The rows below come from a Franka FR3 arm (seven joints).
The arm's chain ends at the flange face. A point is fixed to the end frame.
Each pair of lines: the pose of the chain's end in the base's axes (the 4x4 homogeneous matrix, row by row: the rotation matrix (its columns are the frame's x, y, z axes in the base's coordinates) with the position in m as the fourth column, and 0 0 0 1 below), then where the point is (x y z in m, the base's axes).
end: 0.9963 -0.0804 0.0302 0.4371; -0.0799 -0.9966 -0.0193 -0.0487; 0.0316 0.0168 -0.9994 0.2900; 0 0 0 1
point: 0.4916 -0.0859 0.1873
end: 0.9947 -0.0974 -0.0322 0.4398; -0.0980 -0.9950 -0.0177 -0.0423; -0.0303 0.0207 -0.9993 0.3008; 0 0 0 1
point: 0.4871 -0.0803 0.1949
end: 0.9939 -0.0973 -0.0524 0.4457; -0.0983 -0.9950 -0.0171 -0.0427; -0.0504 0.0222 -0.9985 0.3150; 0 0 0 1
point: 0.4909 -0.0806 0.2081
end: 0.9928 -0.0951 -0.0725 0.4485; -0.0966 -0.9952 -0.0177 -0.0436; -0.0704 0.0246 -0.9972 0.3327; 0 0 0 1
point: 0.4916 -0.0815 0.2250
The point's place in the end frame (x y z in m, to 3 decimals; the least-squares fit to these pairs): 0.054 0.031 0.105
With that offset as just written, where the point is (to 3 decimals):
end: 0.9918 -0.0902 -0.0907 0.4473; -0.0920 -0.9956 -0.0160 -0.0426; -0.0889 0.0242 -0.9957 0.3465; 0 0 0 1
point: 0.489 -0.080 0.238
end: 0.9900 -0.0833 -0.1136 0.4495; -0.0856 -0.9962 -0.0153 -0.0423; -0.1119 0.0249 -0.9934 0.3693; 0 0 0 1
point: 0.488 -0.079 0.260
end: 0.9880 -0.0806 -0.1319 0.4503; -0.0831 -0.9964 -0.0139 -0.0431; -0.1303 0.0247 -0.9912 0.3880; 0 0 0 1
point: 0.487 -0.080 0.278
